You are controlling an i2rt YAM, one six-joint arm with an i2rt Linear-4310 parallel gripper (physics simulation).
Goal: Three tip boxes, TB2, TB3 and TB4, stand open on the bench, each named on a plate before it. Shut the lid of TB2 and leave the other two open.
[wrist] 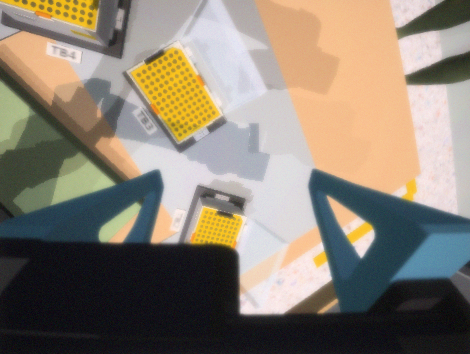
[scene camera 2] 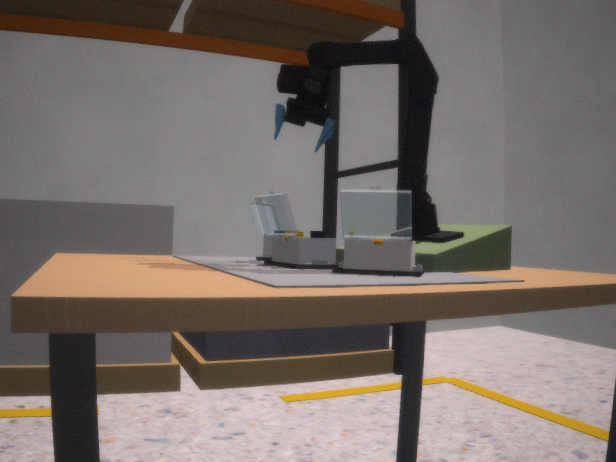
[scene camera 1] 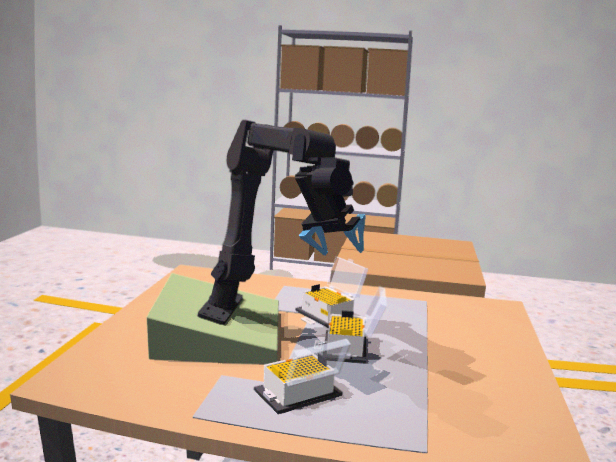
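Pixels of known places: gripper, fingertip midpoint: [wrist: 235, 177] [scene camera 2: 295, 144] [scene camera 1: 343, 252]; arm's base at its link origin: [scene camera 2: 426, 237] [scene camera 1: 220, 306].
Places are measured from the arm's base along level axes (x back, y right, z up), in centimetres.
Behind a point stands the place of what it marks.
Observation:
TB2 [scene camera 1: 307, 392] [wrist: 217, 227], known by elimination since its plate [wrist: 177, 220] @[x -19.5, y 20.1, z -6.8 cm] is unreadable, is the front white box in scene camera 1. Its clear lid [scene camera 1: 342, 356] @[x -32.7, y 28.2, z 4.2 cm] [wrist: 262, 240] @[x -31.1, y 28.4, z 2.5 cm] stands open; the gripper body hides part in the wrist view. TB3 [scene camera 1: 346, 344] [scene camera 2: 316, 251] [wrist: 175, 95] stands in the middle, its lid [scene camera 1: 378, 310] @[x -39.3, y 7.1, z 6.0 cm] [wrist: 220, 70] @[x -38.7, y 1.7, z 1.5 cm] open on the side away from its plate [wrist: 145, 120] @[x -25.4, y 1.6, z -6.8 cm]. TB4 [scene camera 1: 320, 307] @[x -24.1, y -13.0, z -2.8 cm] [scene camera 2: 378, 256] @[x -28.5, y -20.6, z -3.8 cm] [wrist: 65, 12] stands at the back, its lid [scene camera 1: 349, 275] @[x -30.9, y -22.7, z 3.7 cm] [scene camera 2: 376, 215] @[x -30.8, y -22.9, z 3.3 cm] open. My gripper [scene camera 1: 343, 252] @[x -30.5, y 9.9, z 20.0 cm] [scene camera 2: 295, 145] @[x -30.5, y 9.9, z 20.0 cm] [wrist: 235, 177] @[x -30.5, y 9.9, z 20.0 cm] is open and empty, high above the boxes.
The boxes stand on a grey mat [scene camera 1: 400, 420] @[x -45.3, y 32.0, z -7.0 cm] [scene camera 2: 450, 278] @[x -20.6, y -30.9, z -7.0 cm] on the wooden table [scene camera 1: 475, 390] @[x -62.4, y 17.0, z -7.3 cm] [scene camera 2: 100, 280] @[x -75.7, y -25.3, z -7.3 cm]. The arm's green wedge base [scene camera 1: 210, 337] @[x -2.1, y 16.2, z -0.8 cm] [scene camera 2: 470, 250] @[x 0.3, y -14.7, z -2.6 cm] [wrist: 30, 165] @[x -9.0, y -0.6, z -2.1 cm] is beside them. A second brown surface [scene camera 1: 425, 260] lies behind the table.

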